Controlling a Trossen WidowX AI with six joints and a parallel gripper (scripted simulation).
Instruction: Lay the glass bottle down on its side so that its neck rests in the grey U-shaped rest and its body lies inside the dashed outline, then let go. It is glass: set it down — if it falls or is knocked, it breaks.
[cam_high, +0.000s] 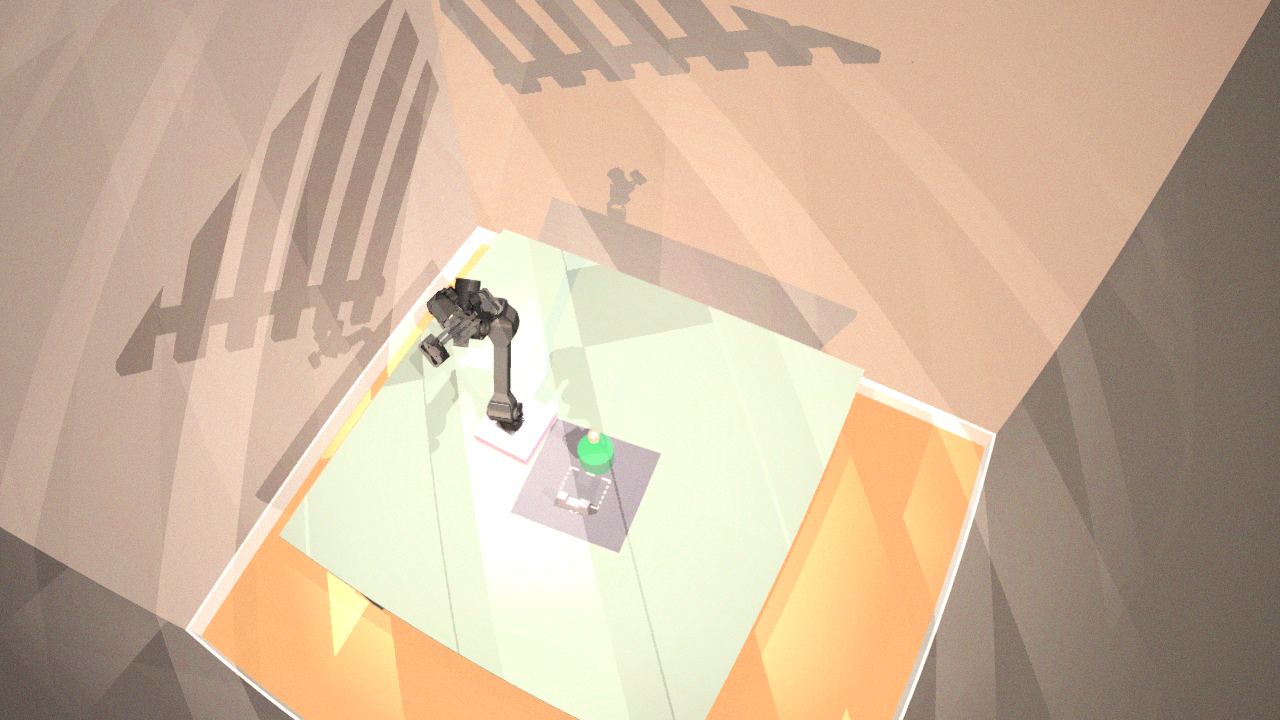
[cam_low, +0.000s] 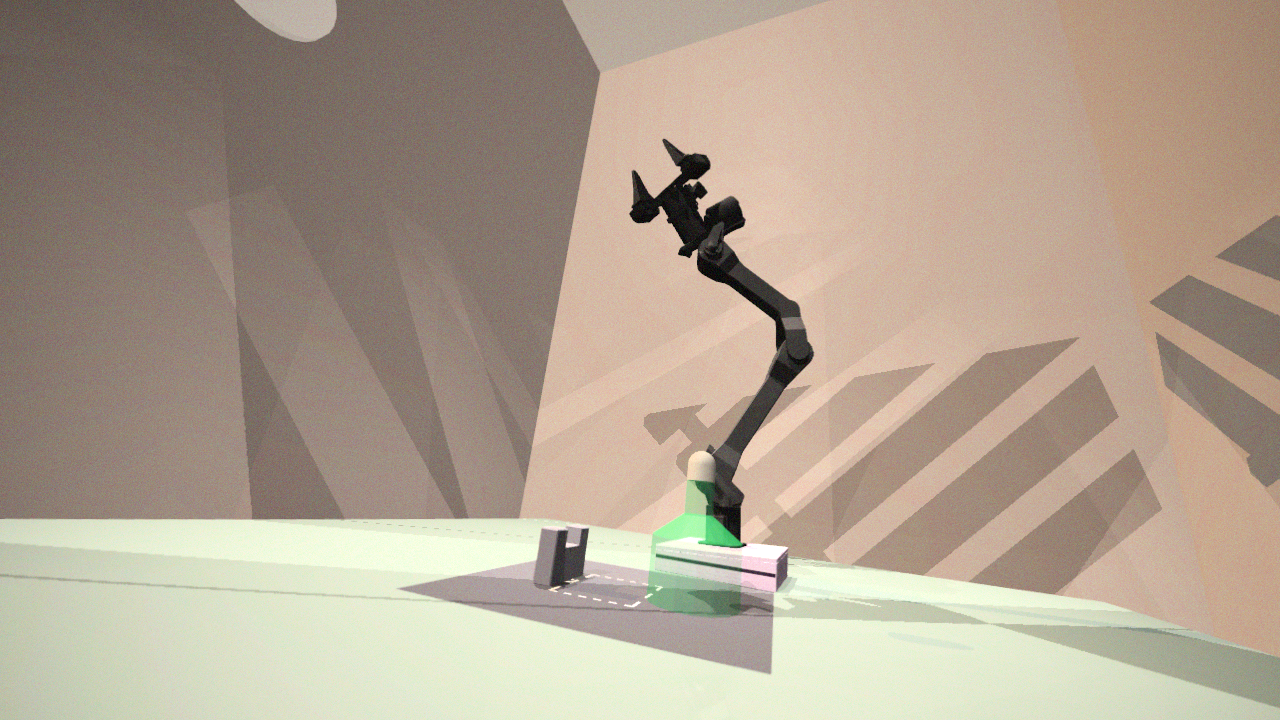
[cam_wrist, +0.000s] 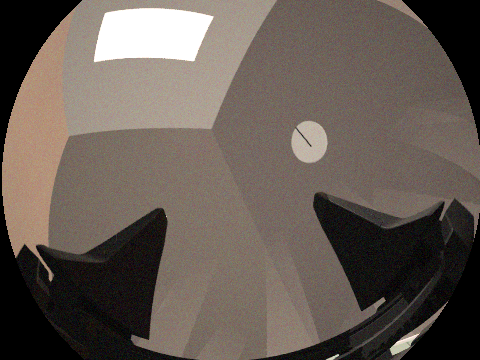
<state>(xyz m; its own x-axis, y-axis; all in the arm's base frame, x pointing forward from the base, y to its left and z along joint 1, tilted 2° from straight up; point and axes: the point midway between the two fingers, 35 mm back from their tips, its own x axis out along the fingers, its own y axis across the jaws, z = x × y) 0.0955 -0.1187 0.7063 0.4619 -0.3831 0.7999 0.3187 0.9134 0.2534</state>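
My gripper tip is 680 mm above the green glass bottle, 210 mm to the right of it and 130 mm short of it. The rest, counted from my gripper tip: dark grey mat (770 mm below, 140 mm ahead, 130 mm to the left).
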